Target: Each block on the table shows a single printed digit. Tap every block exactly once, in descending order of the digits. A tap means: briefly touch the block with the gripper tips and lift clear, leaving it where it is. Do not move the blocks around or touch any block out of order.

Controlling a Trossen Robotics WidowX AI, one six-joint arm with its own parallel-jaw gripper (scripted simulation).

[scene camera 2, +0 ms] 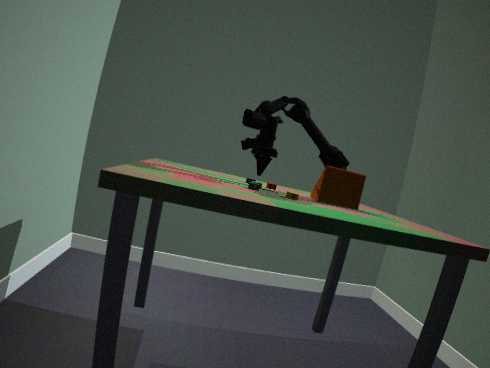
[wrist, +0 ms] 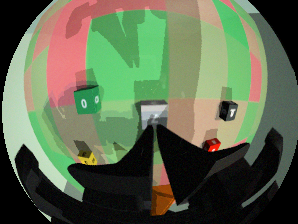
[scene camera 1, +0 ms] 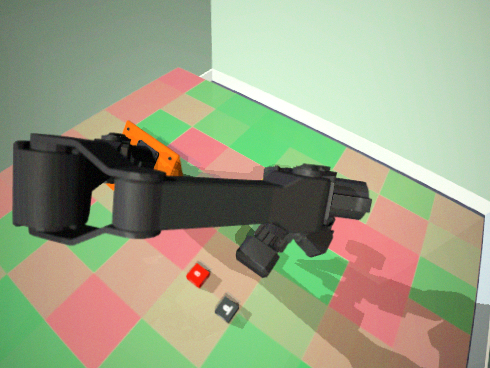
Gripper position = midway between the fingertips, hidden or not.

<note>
My gripper [scene camera 1: 271, 244] is shut and holds nothing.
My gripper is seen too in scene camera 2 [scene camera 2: 258, 175] and in the wrist view [wrist: 154, 128].
</note>
